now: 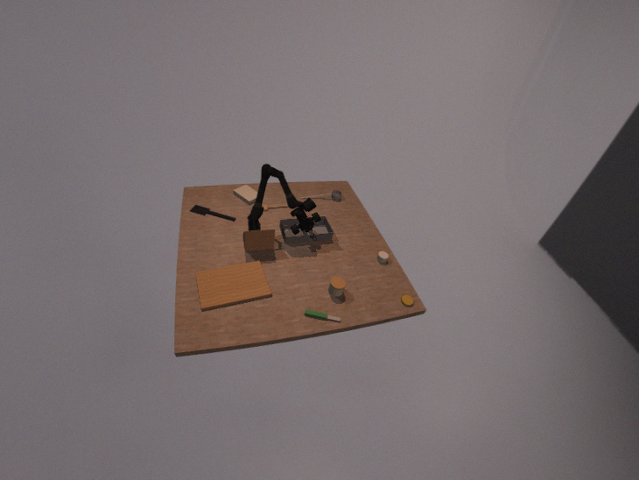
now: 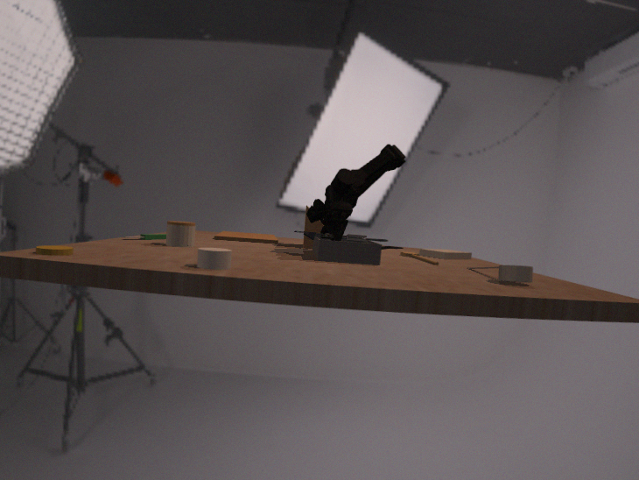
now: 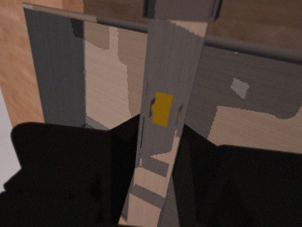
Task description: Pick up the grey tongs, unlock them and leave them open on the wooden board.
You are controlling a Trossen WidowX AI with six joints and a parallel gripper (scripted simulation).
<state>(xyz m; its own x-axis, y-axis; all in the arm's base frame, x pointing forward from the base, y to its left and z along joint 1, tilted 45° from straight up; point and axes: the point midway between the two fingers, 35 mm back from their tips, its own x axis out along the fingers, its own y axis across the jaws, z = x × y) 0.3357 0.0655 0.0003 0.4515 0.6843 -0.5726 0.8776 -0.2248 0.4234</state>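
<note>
My gripper tip is 2 cm to the right of the grey roasting tin and 2 cm past it. From my gripper tip the other things lie so: pale slab: 44 cm to the left, 37 cm behind, 2 cm below; then cork-topped jar: 45 cm to the right, 5 cm ahead; then yellow lock piece: 3 cm to the right, 3 cm above, 1 cm behind.
</note>
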